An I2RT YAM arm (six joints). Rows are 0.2 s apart.
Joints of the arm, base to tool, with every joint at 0 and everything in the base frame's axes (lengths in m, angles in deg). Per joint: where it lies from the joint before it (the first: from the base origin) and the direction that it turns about. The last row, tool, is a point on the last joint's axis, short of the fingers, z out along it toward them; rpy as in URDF.
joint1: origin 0 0 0.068 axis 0 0 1
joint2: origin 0.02 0.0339 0.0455 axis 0 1 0
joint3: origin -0.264 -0.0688 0 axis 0 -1 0
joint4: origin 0.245 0.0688 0.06 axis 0 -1 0
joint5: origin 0.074 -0.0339 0.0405 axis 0 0 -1
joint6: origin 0.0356 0 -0.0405 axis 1 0 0
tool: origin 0 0 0 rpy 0 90 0
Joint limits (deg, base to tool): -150..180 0..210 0..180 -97..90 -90..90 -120..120
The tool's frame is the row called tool.
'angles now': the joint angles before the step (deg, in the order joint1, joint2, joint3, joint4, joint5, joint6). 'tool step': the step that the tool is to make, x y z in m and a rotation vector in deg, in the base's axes. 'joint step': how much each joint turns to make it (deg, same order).
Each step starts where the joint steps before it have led.
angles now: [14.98, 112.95, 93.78, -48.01, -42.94, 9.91]
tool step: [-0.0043, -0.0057, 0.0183, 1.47, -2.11, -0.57]
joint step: [-0.67, -2.53, 0.15, -0.01, -0.85, 0.37]
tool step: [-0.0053, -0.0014, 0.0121, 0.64, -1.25, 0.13]
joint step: [-0.03, -1.80, 0.05, -0.49, -0.35, -0.01]
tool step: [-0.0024, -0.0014, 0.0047, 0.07, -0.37, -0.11]
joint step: [-0.11, -0.76, 0.00, -0.39, 0.02, -0.01]
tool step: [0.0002, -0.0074, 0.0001, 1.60, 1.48, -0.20]
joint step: [-1.18, 0.01, 0.03, -1.11, -2.14, -0.03]
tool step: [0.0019, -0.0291, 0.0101, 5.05, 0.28, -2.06]
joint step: [-4.54, -1.25, 0.01, -0.57, -5.59, 0.02]
